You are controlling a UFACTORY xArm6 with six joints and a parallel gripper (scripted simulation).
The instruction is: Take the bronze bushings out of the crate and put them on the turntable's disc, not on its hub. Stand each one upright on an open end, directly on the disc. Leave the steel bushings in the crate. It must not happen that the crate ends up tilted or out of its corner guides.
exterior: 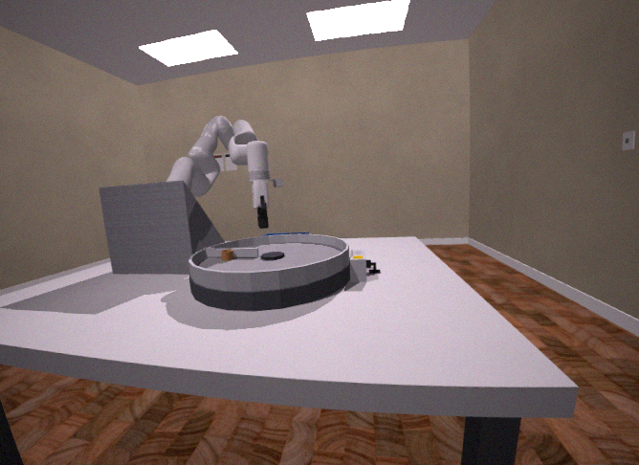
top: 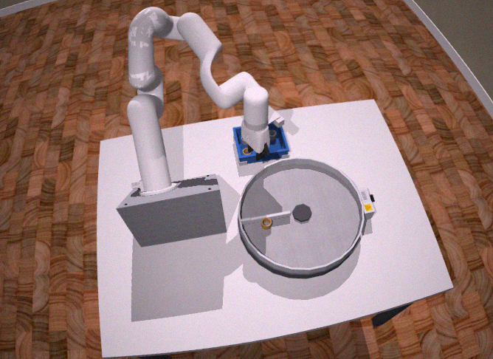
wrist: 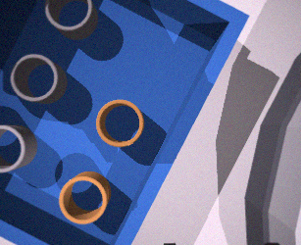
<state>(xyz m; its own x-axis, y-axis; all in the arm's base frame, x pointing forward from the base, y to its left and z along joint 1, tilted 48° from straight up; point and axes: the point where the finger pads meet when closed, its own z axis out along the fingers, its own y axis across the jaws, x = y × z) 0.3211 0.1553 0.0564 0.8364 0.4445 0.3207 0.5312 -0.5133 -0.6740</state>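
My gripper is now 3 cm short of the blue crate, 11 cm to the right of it and 10 cm above it. Also, from my hand: turntable disc: 13 cm ahead, 22 cm to the right, 7 cm below.
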